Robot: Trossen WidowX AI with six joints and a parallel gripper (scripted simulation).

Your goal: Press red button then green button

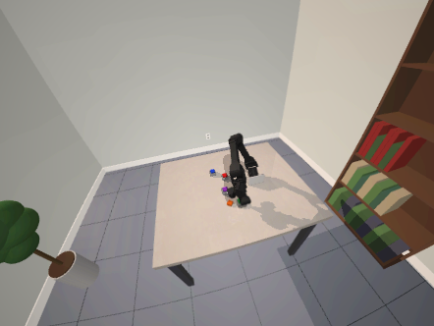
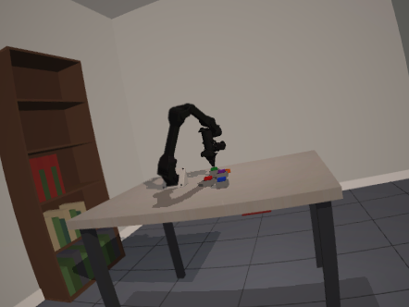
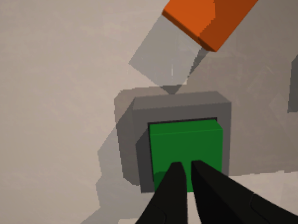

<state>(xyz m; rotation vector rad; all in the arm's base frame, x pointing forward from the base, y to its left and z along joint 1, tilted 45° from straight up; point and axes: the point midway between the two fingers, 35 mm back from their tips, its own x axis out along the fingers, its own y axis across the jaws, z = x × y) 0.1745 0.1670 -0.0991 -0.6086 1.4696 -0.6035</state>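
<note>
The purple button lies 13 cm to the right of my gripper tip, 7 cm ahead of it and 1 cm below it. Also, from my gripper tip: red button: 27 cm to the right, 4 cm ahead, 1 cm below; then green button: 1 cm below; then blue button: 34 cm to the right, 12 cm ahead, 1 cm below.
</note>
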